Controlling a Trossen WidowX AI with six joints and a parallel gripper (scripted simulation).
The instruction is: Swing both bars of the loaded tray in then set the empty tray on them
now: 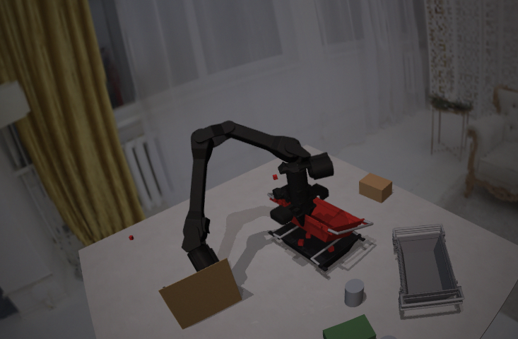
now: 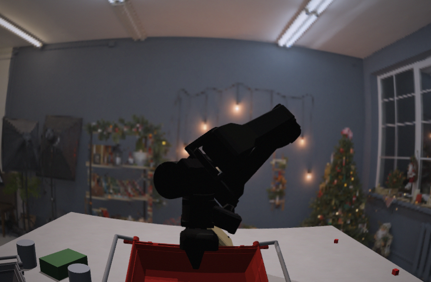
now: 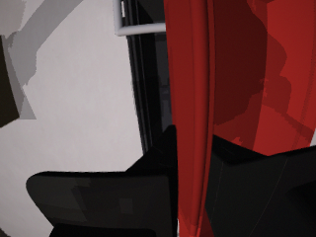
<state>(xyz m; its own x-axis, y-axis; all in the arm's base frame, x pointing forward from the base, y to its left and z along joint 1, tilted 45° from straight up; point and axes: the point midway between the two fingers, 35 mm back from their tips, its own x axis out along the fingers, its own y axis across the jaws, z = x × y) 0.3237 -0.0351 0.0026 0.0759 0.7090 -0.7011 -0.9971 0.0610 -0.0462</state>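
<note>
Now: gripper tip 7 cm short of the red tray. Round my gripper tip: tan box 42 cm ahead, 10 cm below, 3 cm to the left; then green block 36 cm to the right, 16 cm behind, 11 cm below.
</note>
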